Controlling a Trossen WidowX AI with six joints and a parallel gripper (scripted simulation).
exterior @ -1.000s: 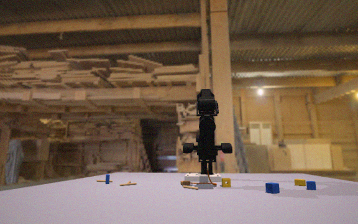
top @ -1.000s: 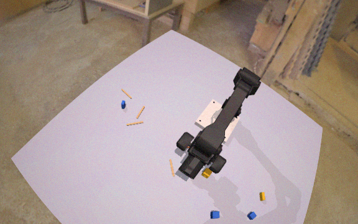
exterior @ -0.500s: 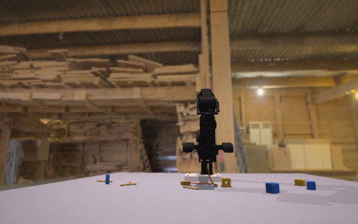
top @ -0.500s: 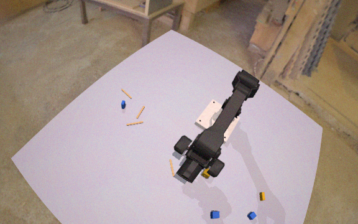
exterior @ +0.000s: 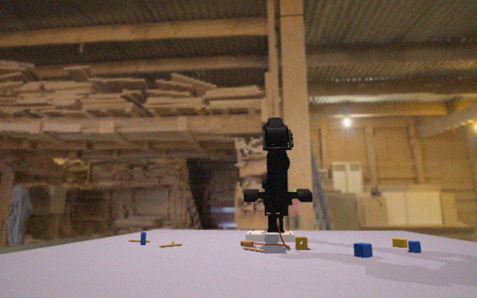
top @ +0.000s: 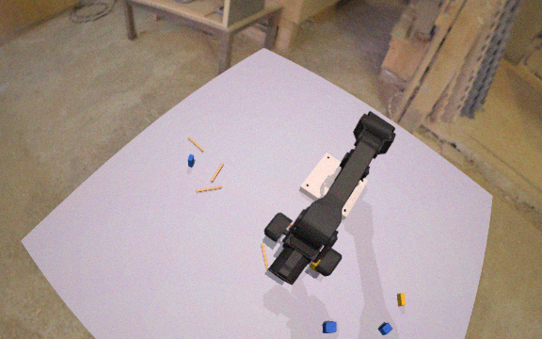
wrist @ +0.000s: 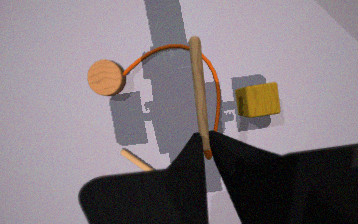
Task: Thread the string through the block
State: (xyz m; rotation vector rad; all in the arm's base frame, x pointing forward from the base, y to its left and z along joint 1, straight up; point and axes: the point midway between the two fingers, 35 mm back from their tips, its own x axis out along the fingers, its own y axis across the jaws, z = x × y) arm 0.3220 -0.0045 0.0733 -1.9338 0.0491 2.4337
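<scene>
Now: the loose stick 60 mm to the right of my gripper tip, 60 mm below it and 50 mm ahead of it. The rest, counted from my gripper tip: blue piece (420 mm to the right, 60 mm behind, 50 mm below); then round wooden button (90 mm to the right, 70 mm behind, 60 mm below).
</scene>
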